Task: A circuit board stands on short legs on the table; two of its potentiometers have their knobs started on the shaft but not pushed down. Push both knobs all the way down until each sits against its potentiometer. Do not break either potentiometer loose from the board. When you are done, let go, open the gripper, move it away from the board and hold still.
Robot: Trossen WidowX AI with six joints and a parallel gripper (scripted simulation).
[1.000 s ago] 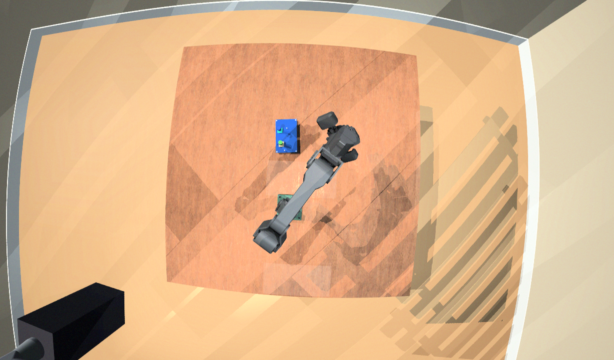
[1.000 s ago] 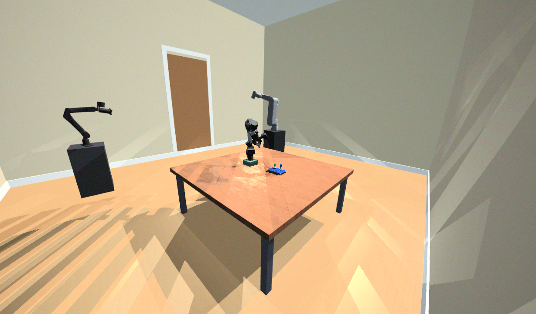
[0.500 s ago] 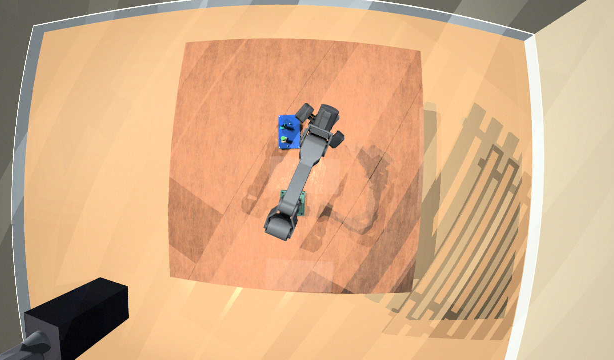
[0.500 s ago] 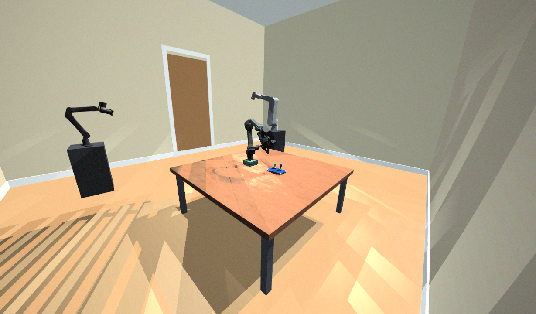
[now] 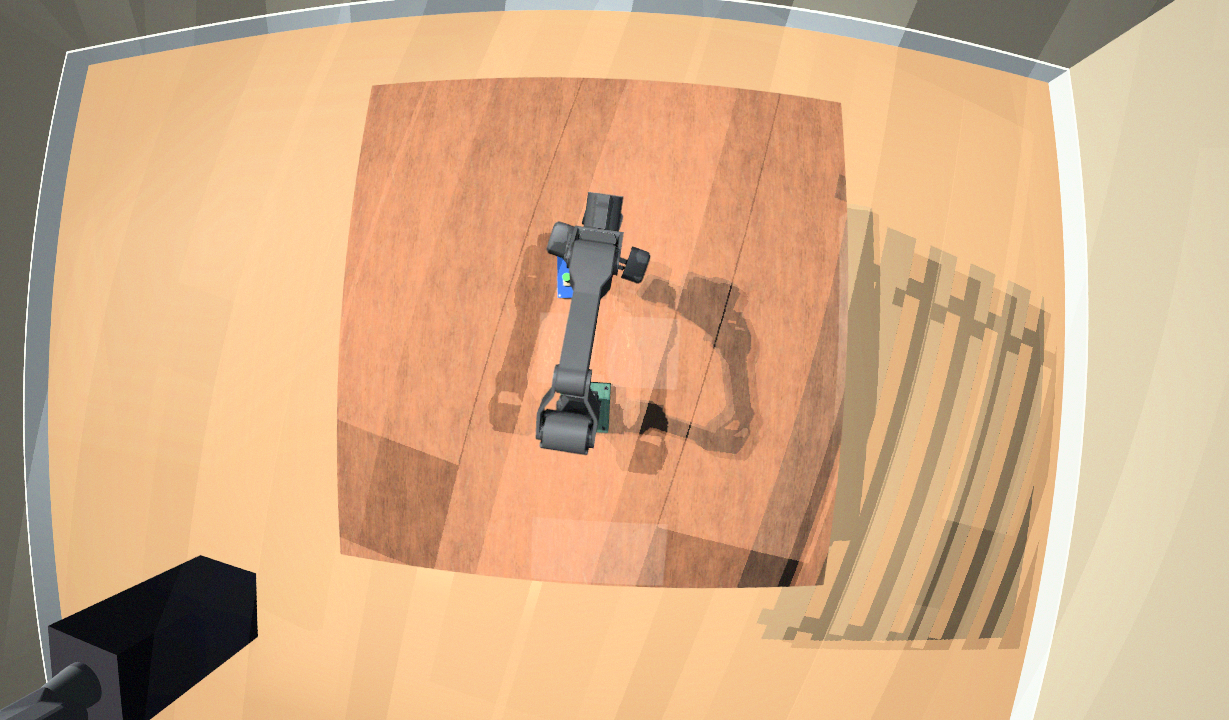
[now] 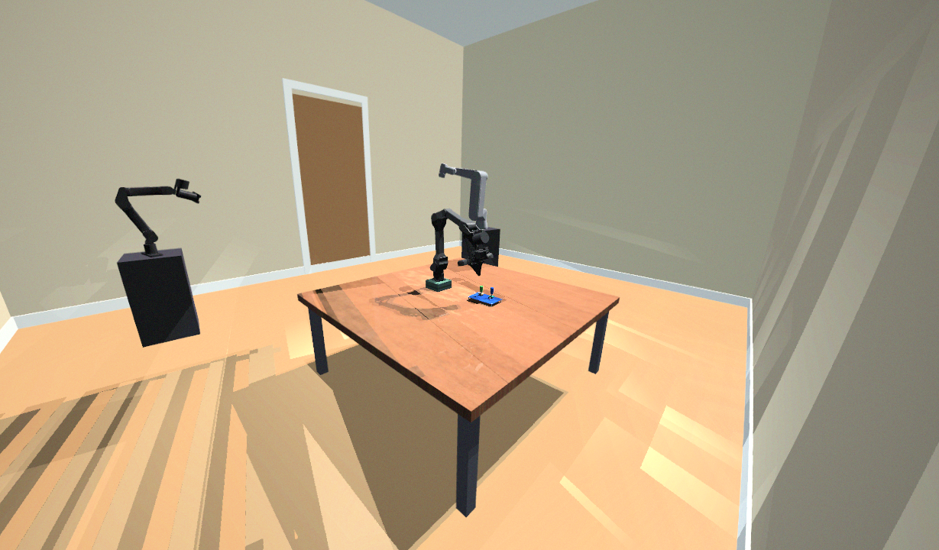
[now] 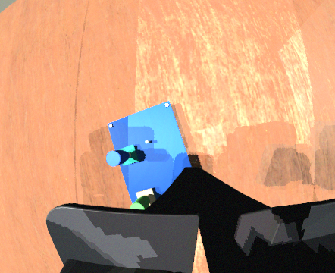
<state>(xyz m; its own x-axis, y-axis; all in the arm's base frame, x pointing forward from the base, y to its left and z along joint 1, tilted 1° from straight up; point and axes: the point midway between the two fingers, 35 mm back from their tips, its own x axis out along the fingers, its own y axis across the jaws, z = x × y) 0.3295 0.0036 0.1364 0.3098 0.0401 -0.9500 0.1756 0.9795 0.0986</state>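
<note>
Now: gripper tip 5 cm past the green knob, 7 cm to the right of it and 10 cm above it. From my gripper tip the other things lie so: blue knob 1 cm ahead, 9 cm to the left, 10 cm below.
</note>
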